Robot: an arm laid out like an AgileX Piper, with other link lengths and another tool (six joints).
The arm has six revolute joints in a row. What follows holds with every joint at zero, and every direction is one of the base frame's. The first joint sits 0.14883 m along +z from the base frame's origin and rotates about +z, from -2.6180 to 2.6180 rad. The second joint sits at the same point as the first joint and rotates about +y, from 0.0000 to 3.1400 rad. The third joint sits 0.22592 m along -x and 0.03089 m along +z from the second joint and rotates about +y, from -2.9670 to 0.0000 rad. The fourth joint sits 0.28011 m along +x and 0.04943 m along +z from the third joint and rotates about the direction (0.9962, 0, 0.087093), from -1.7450 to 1.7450 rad. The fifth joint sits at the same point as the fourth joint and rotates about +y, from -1.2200 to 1.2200 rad. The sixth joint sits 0.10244 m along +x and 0.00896 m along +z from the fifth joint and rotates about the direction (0.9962, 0, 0.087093), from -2.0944 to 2.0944 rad. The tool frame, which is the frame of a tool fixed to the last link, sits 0.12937 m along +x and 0.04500 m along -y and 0.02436 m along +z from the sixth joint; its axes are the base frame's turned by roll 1.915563, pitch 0.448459 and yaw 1.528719 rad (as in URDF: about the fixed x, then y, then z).
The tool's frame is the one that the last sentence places.
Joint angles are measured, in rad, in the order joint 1, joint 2, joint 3, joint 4, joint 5, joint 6. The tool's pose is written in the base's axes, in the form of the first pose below.
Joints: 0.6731, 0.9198, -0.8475, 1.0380, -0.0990, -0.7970
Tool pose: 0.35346 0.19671 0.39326 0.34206 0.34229 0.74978 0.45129
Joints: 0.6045, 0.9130, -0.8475, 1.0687, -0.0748, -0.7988
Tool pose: 0.36349 0.17566 0.39136 0.34121 0.36799 0.74061 0.44682
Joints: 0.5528, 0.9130, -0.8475, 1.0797, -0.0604, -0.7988
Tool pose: 0.37133 0.15951 0.38913 0.34455 0.38577 0.73413 0.43991
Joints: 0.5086, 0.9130, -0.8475, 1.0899, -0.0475, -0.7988
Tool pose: 0.37741 0.14556 0.38716 0.34684 0.40087 0.72828 0.43429
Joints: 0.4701, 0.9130, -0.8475, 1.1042, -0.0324, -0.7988
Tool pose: 0.38207 0.13403 0.38480 0.34574 0.41417 0.72346 0.43073
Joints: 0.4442, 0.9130, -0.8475, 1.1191, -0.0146, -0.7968
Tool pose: 0.38462 0.12782 0.38211 0.34023 0.42267 0.72147 0.43020
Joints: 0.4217, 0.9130, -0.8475, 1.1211, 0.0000, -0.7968
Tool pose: 0.38675 0.12221 0.38055 0.34013 0.42723 0.72083 0.42684
